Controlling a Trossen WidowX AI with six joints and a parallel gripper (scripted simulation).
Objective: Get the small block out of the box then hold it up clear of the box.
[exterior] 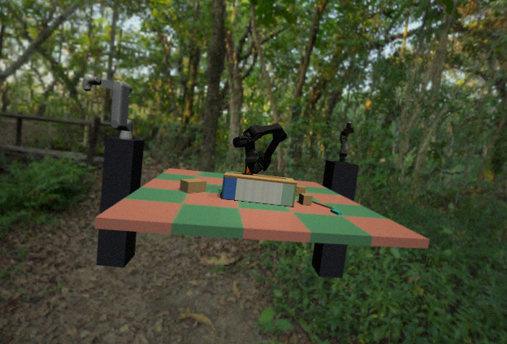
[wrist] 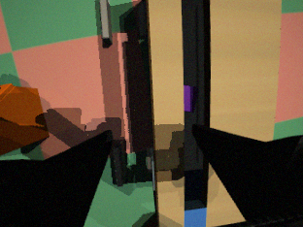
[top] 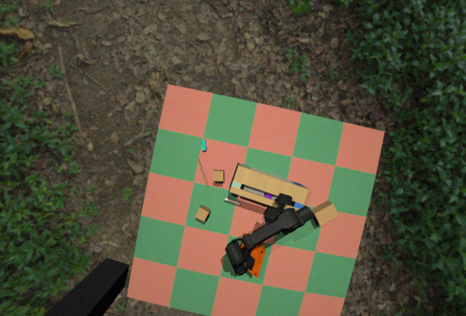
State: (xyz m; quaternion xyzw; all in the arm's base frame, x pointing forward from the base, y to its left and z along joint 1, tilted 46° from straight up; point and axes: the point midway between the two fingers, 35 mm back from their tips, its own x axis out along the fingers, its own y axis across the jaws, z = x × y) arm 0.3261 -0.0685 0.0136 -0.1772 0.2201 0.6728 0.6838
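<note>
My gripper tip is now 5 cm short of the purple block, 3 cm to the right of it and 5 cm above it. From my gripper tip the other things lie so: thin stick (5 cm ahead, 40 cm to the left, 13 cm below); box (4 cm ahead, 4 cm to the left, 7 cm below).
</note>
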